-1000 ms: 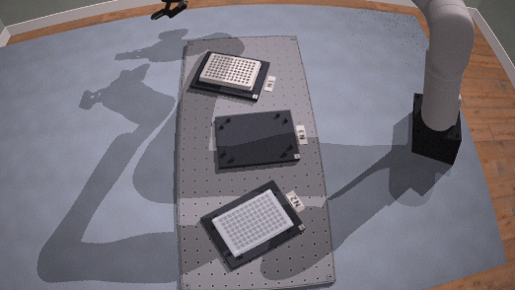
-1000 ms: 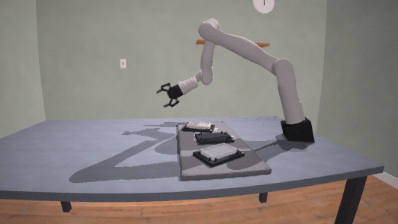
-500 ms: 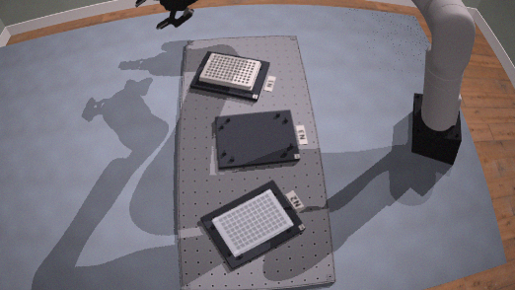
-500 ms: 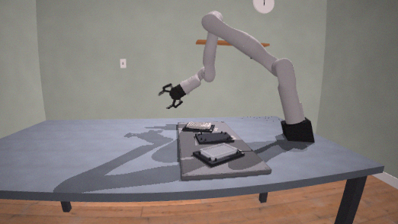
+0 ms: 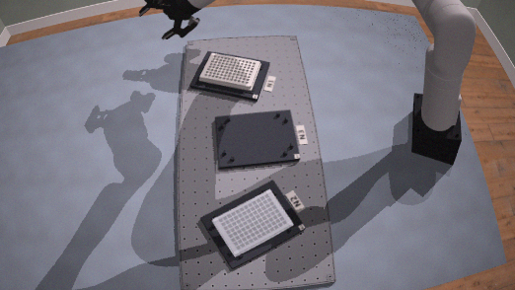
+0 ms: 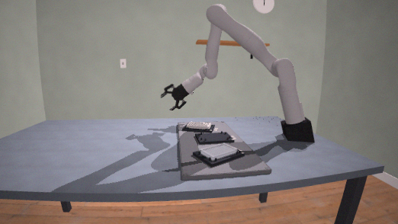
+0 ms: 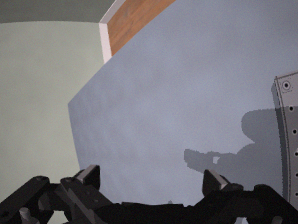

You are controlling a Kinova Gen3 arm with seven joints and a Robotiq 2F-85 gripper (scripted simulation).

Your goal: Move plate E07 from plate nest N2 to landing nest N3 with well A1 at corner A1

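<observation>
The plate is 300 mm behind my hand, 400 mm to the left of it and 120 mm below it. Round my hand: landing nest N3: 280 mm behind, 210 mm to the left, 130 mm below; then A1 corner tag: 370 mm behind, 240 mm to the left, 120 mm below; then N3 label: 370 mm behind, 180 mm to the left, 130 mm below.
</observation>
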